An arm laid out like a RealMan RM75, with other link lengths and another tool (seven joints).
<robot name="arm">
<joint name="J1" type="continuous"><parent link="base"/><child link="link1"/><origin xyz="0 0 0.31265" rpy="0 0 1.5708"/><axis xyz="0 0 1"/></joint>
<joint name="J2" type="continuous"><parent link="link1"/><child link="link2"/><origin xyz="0 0 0" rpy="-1.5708 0 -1.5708"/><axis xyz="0 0 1"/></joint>
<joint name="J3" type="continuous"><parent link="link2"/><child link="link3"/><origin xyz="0 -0.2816 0" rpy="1.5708 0 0"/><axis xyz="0 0 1"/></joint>
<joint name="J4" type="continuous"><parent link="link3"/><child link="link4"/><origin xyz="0 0 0" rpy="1.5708 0 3.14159"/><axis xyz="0 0 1"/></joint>
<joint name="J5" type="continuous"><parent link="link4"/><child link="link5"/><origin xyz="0 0.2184 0" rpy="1.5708 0 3.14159"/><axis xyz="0 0 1"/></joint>
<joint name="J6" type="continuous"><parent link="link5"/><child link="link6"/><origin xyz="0 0 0" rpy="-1.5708 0 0"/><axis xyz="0 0 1"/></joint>
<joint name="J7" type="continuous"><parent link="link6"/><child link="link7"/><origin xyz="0 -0.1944 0" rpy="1.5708 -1.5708 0"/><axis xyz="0 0 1"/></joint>
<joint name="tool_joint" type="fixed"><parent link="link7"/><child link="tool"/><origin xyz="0.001 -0.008 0.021" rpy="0 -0.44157 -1.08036"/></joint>
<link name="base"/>
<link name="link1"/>
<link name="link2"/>
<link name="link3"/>
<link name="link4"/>
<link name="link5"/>
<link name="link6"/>
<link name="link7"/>
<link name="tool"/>
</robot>
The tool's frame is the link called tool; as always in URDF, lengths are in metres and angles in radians. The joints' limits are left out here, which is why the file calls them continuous.
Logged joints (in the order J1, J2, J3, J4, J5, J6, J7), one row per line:
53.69 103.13 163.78 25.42 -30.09 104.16 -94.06
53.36 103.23 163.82 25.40 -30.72 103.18 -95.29
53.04 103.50 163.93 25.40 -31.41 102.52 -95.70
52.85 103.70 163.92 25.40 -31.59 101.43 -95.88
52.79 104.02 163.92 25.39 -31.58 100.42 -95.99
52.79 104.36 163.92 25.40 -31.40 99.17 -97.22
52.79 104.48 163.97 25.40 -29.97 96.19 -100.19
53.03 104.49 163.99 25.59 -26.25 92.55 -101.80
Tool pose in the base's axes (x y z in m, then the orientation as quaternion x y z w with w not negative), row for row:
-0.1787 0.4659 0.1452 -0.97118 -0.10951 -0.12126 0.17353
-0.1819 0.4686 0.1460 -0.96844 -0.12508 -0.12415 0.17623
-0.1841 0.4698 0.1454 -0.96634 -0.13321 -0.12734 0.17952
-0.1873 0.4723 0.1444 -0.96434 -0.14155 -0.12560 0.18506
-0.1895 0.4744 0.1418 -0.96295 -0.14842 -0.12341 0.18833
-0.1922 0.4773 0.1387 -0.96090 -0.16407 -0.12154 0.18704
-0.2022 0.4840 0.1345 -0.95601 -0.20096 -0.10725 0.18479
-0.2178 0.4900 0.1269 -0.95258 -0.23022 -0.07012 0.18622
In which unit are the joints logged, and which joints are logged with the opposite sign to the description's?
The joints are logged in degrees. Opposite sign: J1, J2, J4.
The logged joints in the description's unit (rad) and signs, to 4 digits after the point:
-0.9371 -1.8000 2.8585 -0.4437 -0.5252 1.8179 -1.6417
-0.9313 -1.8017 2.8592 -0.4433 -0.5362 1.8008 -1.6631
-0.9257 -1.8064 2.8611 -0.4433 -0.5482 1.7893 -1.6703
-0.9224 -1.8099 2.8609 -0.4433 -0.5513 1.7703 -1.6734
-0.9214 -1.8155 2.8609 -0.4431 -0.5512 1.7527 -1.6753
-0.9214 -1.8214 2.8609 -0.4433 -0.5480 1.7308 -1.6968
-0.9214 -1.8235 2.8618 -0.4433 -0.5231 1.6788 -1.7486
-0.9255 -1.8237 2.8622 -0.4466 -0.4581 1.6153 -1.7767

